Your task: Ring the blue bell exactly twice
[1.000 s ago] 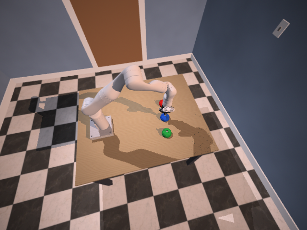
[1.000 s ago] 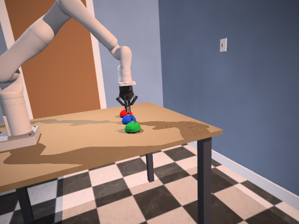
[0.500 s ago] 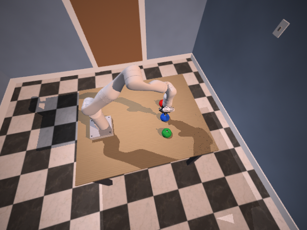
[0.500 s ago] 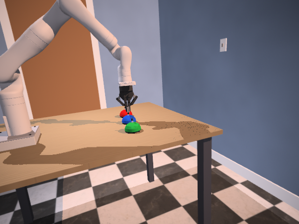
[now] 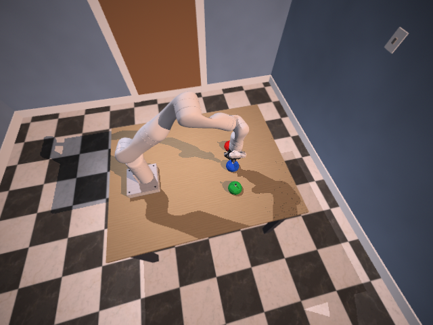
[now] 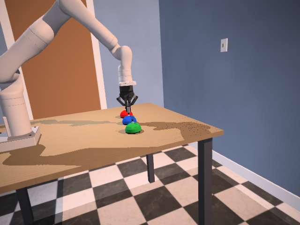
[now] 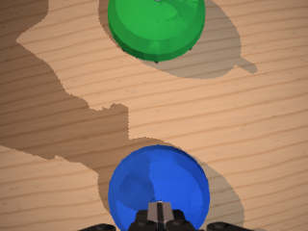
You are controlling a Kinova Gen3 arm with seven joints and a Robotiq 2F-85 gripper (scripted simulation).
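Now: hand 4 cm above the blue bell. From my hand the other things lie so: green bell 4 cm behind, 15 cm to the right, 4 cm below; then red bell 4 cm ahead, 15 cm to the left, 4 cm below.
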